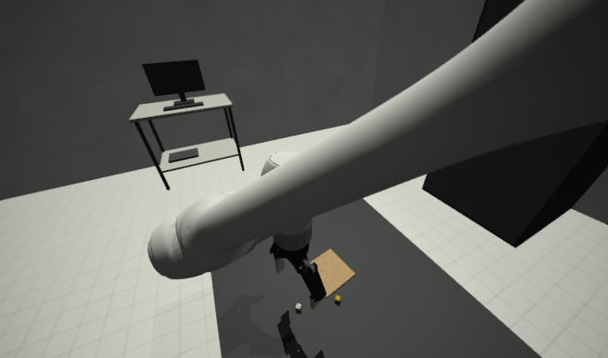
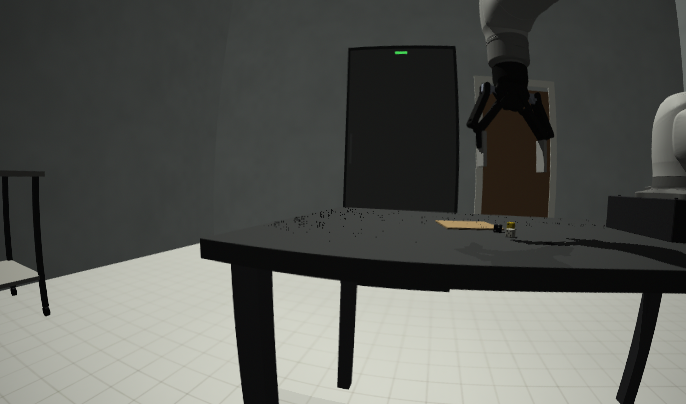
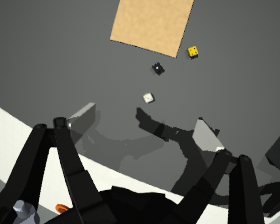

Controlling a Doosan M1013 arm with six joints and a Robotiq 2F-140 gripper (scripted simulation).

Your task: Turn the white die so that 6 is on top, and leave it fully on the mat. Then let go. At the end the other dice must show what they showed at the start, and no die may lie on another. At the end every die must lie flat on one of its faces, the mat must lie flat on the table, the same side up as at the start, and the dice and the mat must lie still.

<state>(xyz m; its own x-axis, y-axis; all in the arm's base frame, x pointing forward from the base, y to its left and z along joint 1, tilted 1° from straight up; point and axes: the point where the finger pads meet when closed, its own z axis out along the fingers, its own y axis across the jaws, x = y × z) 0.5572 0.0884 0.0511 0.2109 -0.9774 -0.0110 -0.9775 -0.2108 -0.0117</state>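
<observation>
My hand is 130 mm above the white die. From my hand the other things lie so: tan mat: 160 mm to the right, 140 mm below, 50 mm ahead; yellow die: 130 mm below, 120 mm to the right, 50 mm behind; black die: 130 mm below, 60 mm to the right.
</observation>
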